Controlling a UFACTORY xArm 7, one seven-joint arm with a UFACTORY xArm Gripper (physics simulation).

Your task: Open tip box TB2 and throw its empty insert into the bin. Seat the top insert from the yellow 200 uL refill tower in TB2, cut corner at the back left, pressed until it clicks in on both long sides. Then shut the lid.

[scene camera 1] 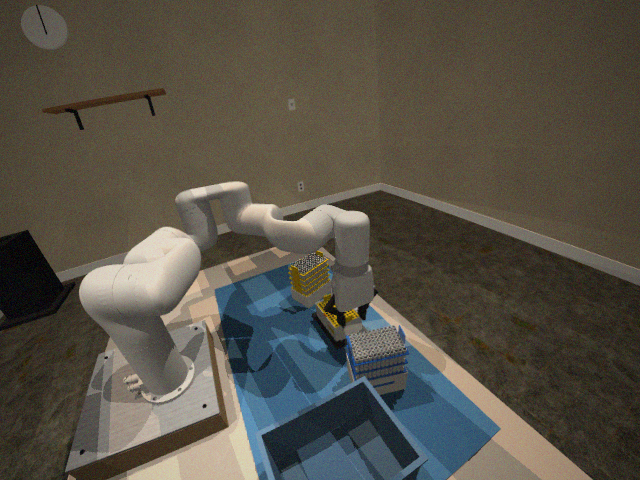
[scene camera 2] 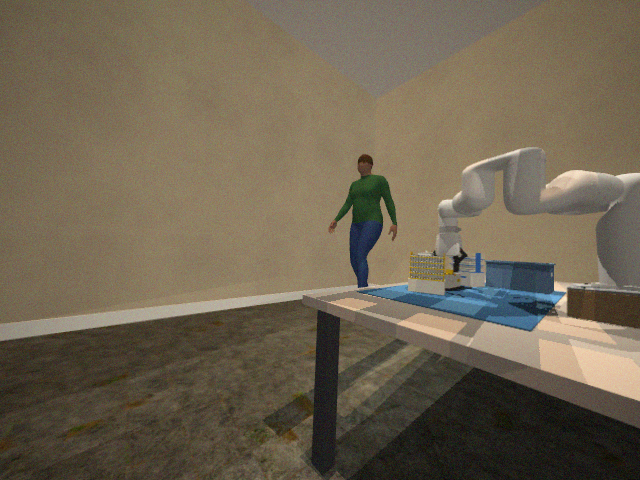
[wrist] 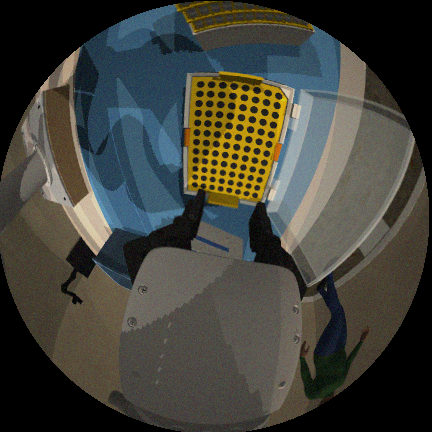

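Observation:
Tip box TB2 (scene camera 1: 353,328) (wrist: 188,110) stands on the mat with its clear lid (wrist: 345,175) swung open to the right in the wrist view. A yellow insert (wrist: 232,137) with dark, tipless holes lies in it, its cut corner at the upper right there. An orange tab shows at each long side. My gripper (scene camera 1: 352,319) (wrist: 228,205) is open and empty, its fingertips by the near short end of the insert in the wrist view; their height above it is unclear. The yellow refill tower (scene camera 1: 310,279) (scene camera 2: 427,266) (wrist: 252,22) stands beyond the far end. The bin (scene camera 1: 310,428) (scene camera 2: 519,276) is dark blue.
A blue-trimmed tip tower (scene camera 1: 377,361) (scene camera 2: 471,276) (wrist: 217,240) stands between TB2 and the bin, close behind the gripper in the wrist view. A blue mat (scene camera 1: 289,366) lies under them. A person (scene camera 2: 368,206) (wrist: 330,355) in green stands beyond the table.

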